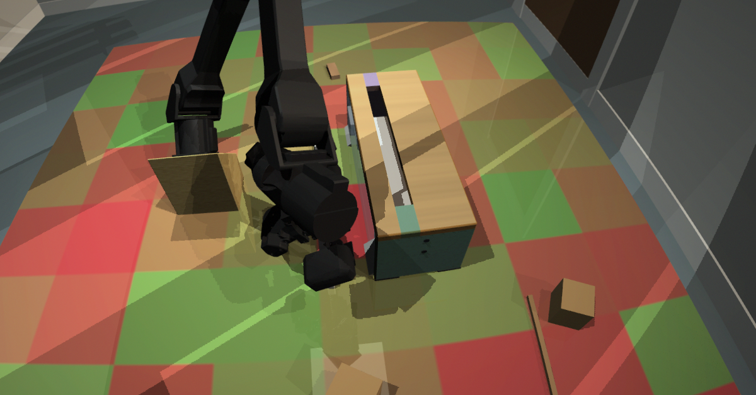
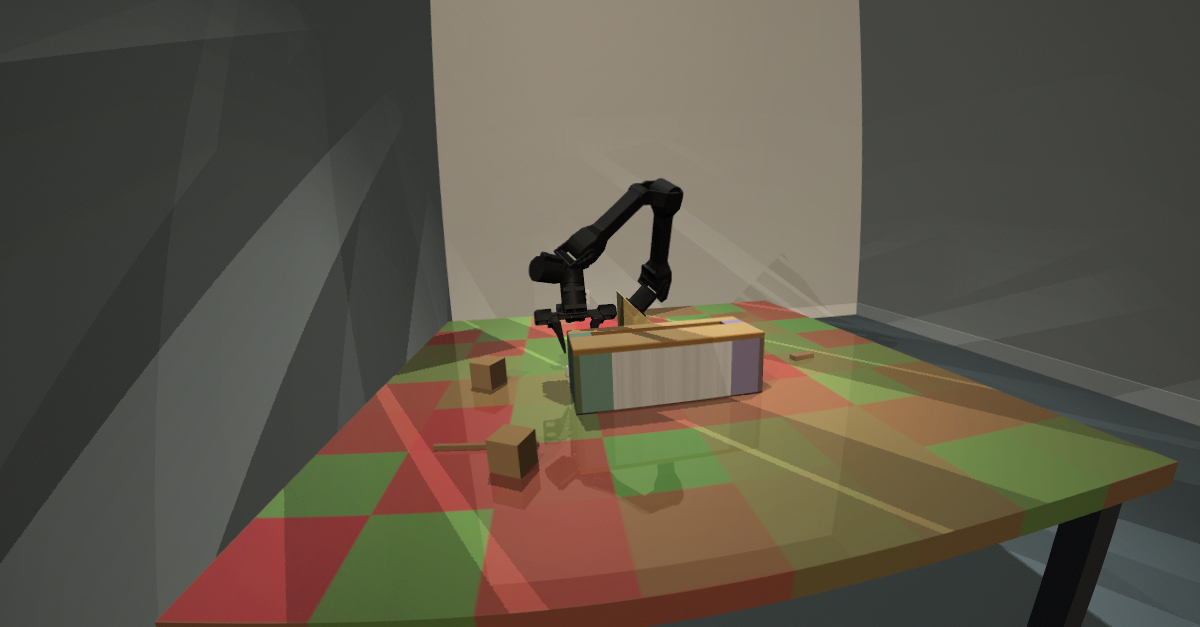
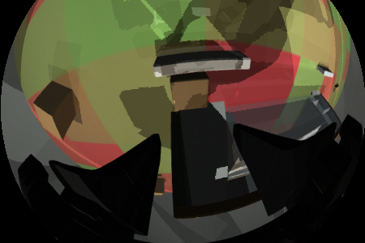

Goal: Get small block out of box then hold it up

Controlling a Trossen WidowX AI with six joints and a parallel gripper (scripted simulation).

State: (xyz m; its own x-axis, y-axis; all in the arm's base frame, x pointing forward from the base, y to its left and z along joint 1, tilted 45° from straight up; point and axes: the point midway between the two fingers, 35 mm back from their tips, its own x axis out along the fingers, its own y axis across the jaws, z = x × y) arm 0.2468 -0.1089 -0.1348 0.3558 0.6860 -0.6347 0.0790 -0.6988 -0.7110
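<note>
The tan block is 1 cm behind my gripper tip and 5 cm below it. Round my gripper tip: thin stick (28 cm ahead, 16 cm to the right, 6 cm below).
</note>
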